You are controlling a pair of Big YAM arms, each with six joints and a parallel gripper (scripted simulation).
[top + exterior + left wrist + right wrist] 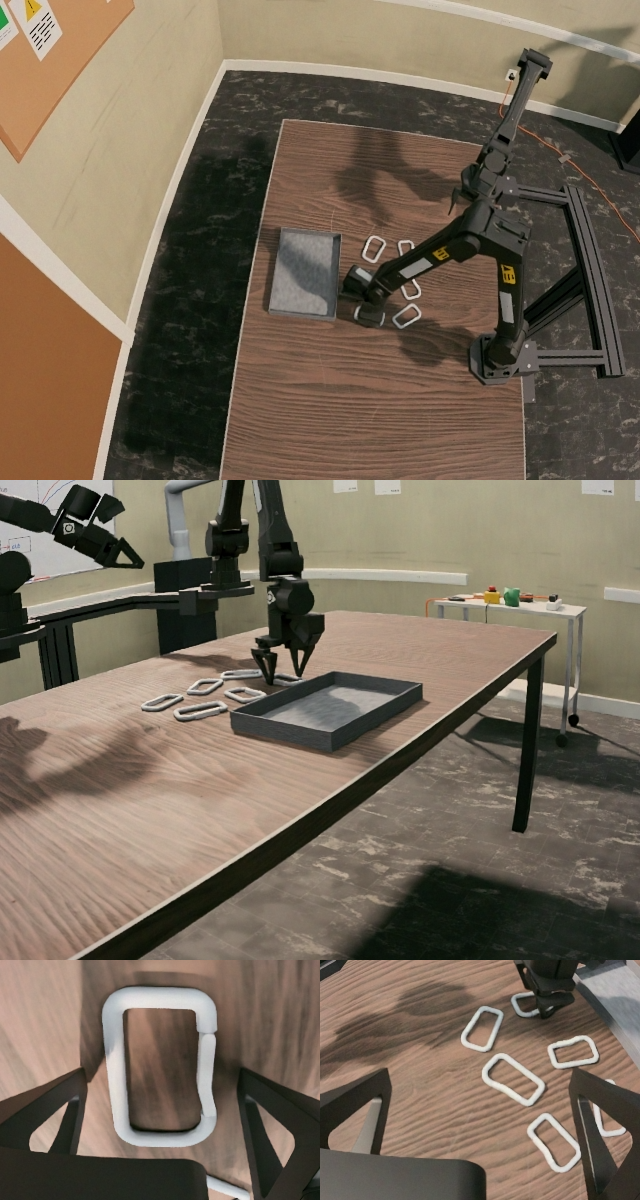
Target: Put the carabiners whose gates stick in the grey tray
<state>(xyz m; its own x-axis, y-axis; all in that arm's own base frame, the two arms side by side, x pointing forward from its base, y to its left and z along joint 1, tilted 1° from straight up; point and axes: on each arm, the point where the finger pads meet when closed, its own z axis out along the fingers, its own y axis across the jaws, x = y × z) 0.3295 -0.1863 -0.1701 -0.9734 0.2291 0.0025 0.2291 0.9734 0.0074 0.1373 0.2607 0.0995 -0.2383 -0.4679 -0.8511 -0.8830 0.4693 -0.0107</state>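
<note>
The grey tray is 210 mm ahead of my left hand and 110 mm to the right of it.
</note>
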